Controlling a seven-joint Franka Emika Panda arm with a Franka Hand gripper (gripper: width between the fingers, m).
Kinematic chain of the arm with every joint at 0, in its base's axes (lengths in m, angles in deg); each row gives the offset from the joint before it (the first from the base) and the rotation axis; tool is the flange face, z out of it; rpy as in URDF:
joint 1: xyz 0 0 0.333 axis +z
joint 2: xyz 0 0 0 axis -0.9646 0.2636 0
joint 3: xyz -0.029 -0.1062 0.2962 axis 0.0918 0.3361 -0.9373
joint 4: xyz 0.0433 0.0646 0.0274 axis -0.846 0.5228 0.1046
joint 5: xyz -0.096 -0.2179 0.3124 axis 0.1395 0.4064 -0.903
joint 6: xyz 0 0 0 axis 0.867 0.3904 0.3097
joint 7: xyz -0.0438 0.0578 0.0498 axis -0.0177 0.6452 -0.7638
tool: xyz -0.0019 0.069 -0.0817 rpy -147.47 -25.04 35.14
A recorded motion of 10 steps. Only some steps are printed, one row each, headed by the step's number.
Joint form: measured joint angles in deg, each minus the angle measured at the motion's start. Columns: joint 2, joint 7, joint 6, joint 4, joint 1, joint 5, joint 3.
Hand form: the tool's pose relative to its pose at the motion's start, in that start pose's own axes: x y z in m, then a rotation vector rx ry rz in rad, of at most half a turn. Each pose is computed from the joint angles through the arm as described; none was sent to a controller.
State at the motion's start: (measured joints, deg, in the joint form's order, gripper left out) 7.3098 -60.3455 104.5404 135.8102 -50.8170 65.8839 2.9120
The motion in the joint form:
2: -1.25 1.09 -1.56 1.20 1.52 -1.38 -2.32
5: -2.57 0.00 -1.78 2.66 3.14 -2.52 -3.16
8: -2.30 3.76 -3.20 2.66 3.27 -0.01 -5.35
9: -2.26 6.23 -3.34 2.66 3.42 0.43 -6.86
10: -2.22 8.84 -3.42 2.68 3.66 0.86 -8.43
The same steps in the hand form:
2: -0.0183 -0.0297 0.0000 0.0142 -0.0304 -0.0357
5: -0.0332 -0.0473 0.0005 0.0342 -0.0439 -0.0884
8: -0.0416 -0.0626 0.0031 -0.0200 -0.0516 -0.0857
9: -0.0471 -0.0749 0.0025 -0.0326 -0.0471 -0.0749
10: -0.0534 -0.0882 0.0020 -0.0445 -0.0410 -0.0641

